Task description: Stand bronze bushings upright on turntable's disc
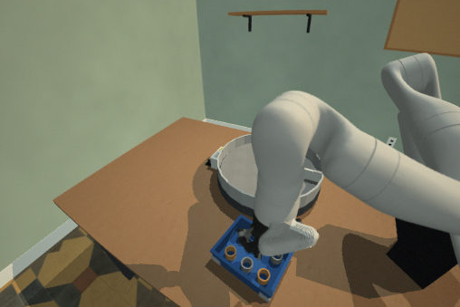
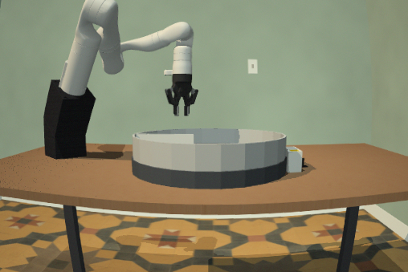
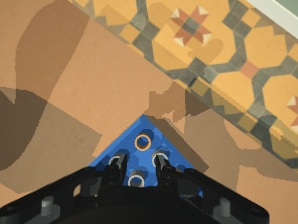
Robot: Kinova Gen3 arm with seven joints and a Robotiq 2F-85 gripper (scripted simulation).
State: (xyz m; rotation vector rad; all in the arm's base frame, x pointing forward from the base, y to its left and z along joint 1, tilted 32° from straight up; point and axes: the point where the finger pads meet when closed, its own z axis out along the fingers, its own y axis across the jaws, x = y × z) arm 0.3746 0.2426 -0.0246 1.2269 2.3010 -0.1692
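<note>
Right now the blue crate is 130 mm below my hand, 40 mm to the right of it and 40 mm ahead of it. From my hand the other things lie so: turntable disc 390 mm to the right, 100 mm below, 70 mm ahead.
</note>
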